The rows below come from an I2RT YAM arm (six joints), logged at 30 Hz.
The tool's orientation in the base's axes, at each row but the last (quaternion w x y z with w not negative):
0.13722, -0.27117, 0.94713, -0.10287
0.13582, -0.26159, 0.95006, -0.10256
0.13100, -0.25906, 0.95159, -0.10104
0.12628, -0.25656, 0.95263, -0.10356
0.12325, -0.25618, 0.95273, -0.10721
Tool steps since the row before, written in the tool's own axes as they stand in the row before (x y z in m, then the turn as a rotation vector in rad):
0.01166, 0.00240, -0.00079, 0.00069, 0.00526, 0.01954
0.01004, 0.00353, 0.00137, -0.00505, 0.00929, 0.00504
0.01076, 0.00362, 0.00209, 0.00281, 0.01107, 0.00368
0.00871, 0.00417, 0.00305, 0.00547, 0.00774, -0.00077
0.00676, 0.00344, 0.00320, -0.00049, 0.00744, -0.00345
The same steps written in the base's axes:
-0.01092, -0.00423, -0.00228, 0.00305, 0.00165, -0.01995
-0.00952, -0.00247, -0.00428, 0.00138, 0.00985, -0.00619
-0.01000, -0.00279, -0.00504, -0.00639, 0.00744, -0.00691
-0.00832, -0.00136, -0.00561, -0.00838, 0.00384, -0.00233
-0.00633, -0.00102, -0.00517, -0.00402, 0.00703, 0.00136

